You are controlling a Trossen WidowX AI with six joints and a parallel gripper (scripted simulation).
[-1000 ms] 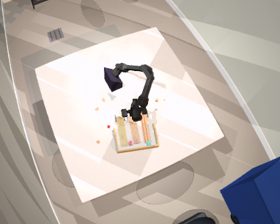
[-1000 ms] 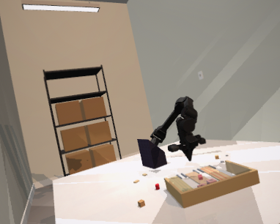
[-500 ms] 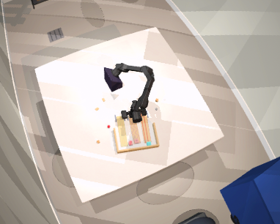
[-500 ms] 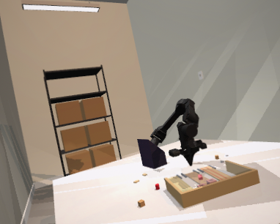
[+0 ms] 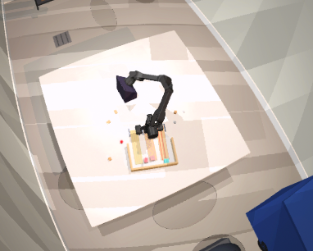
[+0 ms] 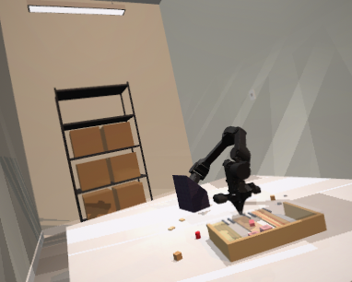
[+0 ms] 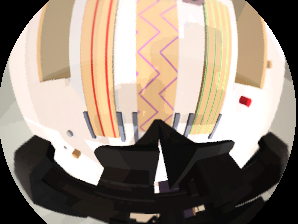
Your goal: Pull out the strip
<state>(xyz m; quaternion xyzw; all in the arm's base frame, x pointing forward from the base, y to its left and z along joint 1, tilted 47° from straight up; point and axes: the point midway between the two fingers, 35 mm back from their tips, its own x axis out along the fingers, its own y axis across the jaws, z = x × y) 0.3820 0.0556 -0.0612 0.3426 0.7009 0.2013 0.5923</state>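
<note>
The zigzag strip is 80 mm ahead of my gripper tip, 20 mm to the right of it and 20 mm below it. From my gripper tip the other things lie so: pink cube (190 mm ahead, 110 mm to the right, 40 mm above).
</note>
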